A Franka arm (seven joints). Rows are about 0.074 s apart.
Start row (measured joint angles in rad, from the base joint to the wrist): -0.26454 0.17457 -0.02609 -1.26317 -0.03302 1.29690 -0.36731
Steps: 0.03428 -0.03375 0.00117 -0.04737 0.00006 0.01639 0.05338; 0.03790 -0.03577 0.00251 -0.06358 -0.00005 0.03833 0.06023; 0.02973 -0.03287 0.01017 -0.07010 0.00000 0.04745 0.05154; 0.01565 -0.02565 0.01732 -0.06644 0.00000 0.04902 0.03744; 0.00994 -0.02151 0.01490 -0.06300 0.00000 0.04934 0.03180; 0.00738 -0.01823 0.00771 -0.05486 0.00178 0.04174 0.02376; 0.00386 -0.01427 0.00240 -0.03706 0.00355 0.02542 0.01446; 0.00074 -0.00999 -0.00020 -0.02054 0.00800 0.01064 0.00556; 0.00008 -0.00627 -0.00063 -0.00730 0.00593 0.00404 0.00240; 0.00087 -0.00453 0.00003 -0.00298 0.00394 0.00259 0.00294; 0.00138 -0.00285 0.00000 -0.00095 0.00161 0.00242 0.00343; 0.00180 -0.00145 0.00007 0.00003 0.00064 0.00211 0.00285; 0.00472 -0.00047 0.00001 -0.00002 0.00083 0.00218 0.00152; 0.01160 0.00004 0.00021 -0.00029 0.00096 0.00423 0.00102
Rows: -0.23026 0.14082 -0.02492 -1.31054 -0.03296 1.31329 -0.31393; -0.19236 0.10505 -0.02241 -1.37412 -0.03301 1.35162 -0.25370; -0.16263 0.07218 -0.01224 -1.44422 -0.03301 1.39907 -0.20216; -0.14698 0.04653 0.00508 -1.51066 -0.03301 1.44809 -0.16472; -0.13704 0.02502 0.01998 -1.57366 -0.03301 1.49743 -0.13292; -0.12966 0.00679 0.02769 -1.62852 -0.03123 1.53917 -0.10916; -0.12580 -0.00748 0.03009 -1.66558 -0.02768 1.56459 -0.09470; -0.12506 -0.01747 0.02989 -1.68612 -0.01968 1.57523 -0.08914; -0.12498 -0.02374 0.02926 -1.69342 -0.01375 1.57927 -0.08674; -0.12411 -0.02827 0.02929 -1.69640 -0.00981 1.58186 -0.08380; -0.12273 -0.03112 0.02929 -1.69735 -0.00820 1.58428 -0.08037; -0.12093 -0.03257 0.02936 -1.69732 -0.00756 1.58639 -0.07752; -0.11621 -0.03304 0.02937 -1.69734 -0.00673 1.58857 -0.07600; -0.10461 -0.03300 0.02958 -1.69763 -0.00577 1.59280 -0.07498
